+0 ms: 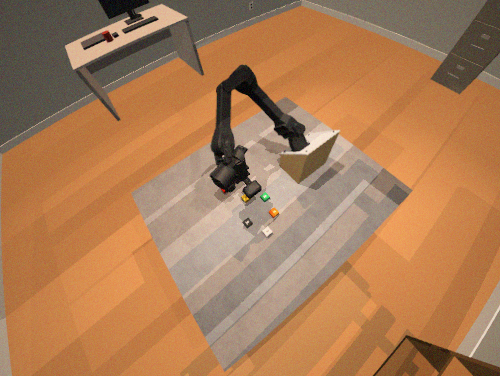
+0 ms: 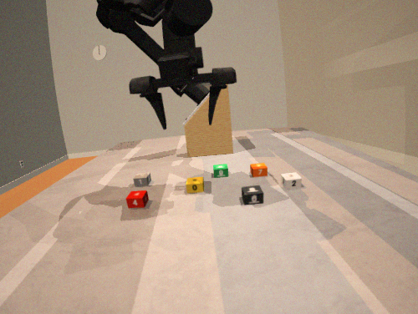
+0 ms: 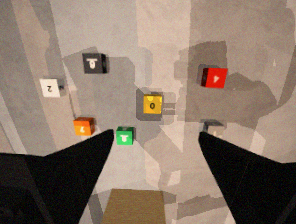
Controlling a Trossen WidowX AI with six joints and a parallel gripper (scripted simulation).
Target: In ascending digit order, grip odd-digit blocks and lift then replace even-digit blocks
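Right now the yellow block is 11 cm below my gripper tip. The rest, counted from my gripper tip: black block 11 cm below, 10 cm to the left, 7 cm ahead; then green block 11 cm below, 7 cm behind, 6 cm to the left; then red block 11 cm below, 10 cm to the right, 5 cm ahead.
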